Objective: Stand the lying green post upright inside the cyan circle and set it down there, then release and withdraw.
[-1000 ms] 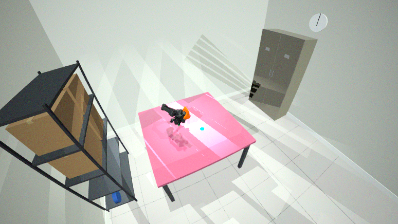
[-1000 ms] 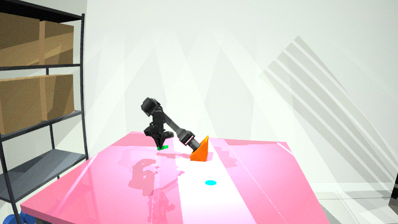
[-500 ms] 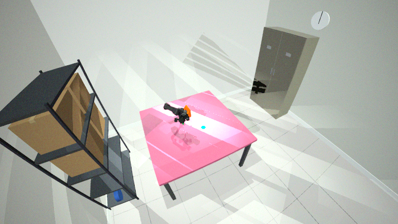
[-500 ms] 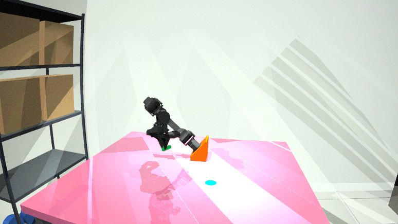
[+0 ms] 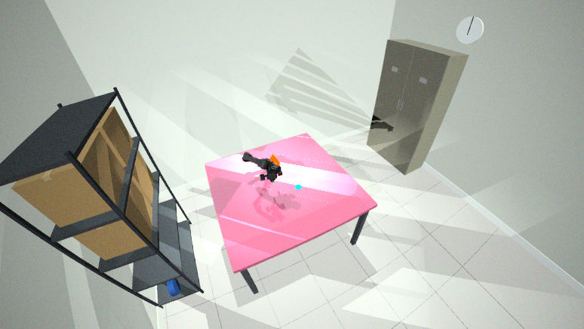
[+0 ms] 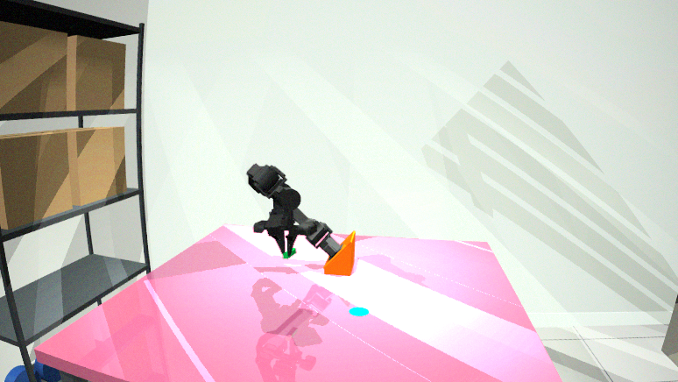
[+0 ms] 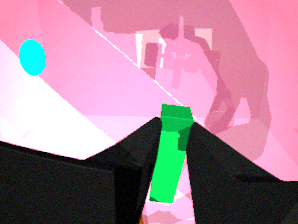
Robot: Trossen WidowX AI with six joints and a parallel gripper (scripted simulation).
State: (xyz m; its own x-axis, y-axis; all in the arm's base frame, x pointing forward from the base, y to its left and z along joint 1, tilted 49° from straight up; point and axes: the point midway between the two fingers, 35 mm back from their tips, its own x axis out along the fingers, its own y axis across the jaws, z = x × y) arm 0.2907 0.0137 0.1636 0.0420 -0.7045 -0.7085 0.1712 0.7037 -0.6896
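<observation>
Now: the cyan circle 4 cm ahead of my gripper tip, 23 cm to the left of it and 15 cm below it. Round my gripper tip: green post: 2 cm behind.
</observation>
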